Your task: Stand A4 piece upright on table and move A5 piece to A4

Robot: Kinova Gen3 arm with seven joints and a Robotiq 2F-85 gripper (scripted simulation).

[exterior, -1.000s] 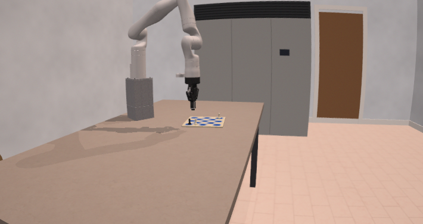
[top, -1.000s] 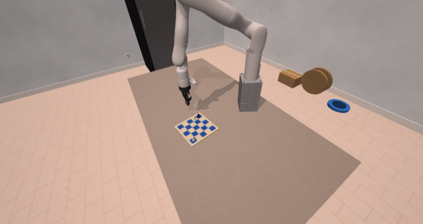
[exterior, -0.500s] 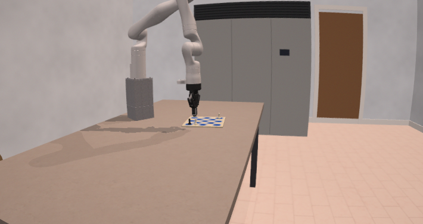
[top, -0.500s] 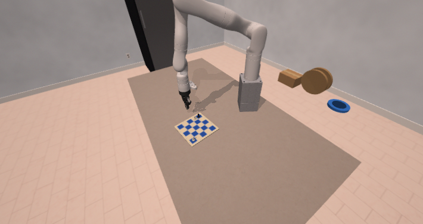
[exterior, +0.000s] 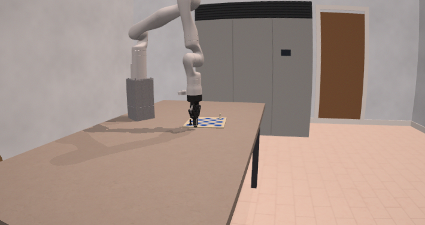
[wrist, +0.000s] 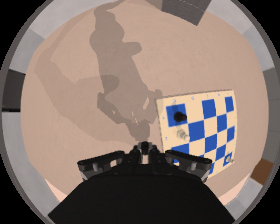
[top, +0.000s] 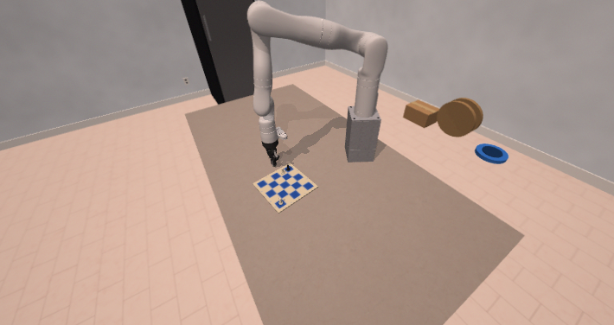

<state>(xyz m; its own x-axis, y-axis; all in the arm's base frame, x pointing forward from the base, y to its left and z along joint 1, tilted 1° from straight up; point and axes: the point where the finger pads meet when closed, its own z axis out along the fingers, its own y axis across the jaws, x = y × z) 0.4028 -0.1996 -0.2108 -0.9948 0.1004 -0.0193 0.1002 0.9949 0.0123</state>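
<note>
Now: hand 14 cm to the right of the cream chessboard, 4 cm above it and 3 cm short of it.
</note>
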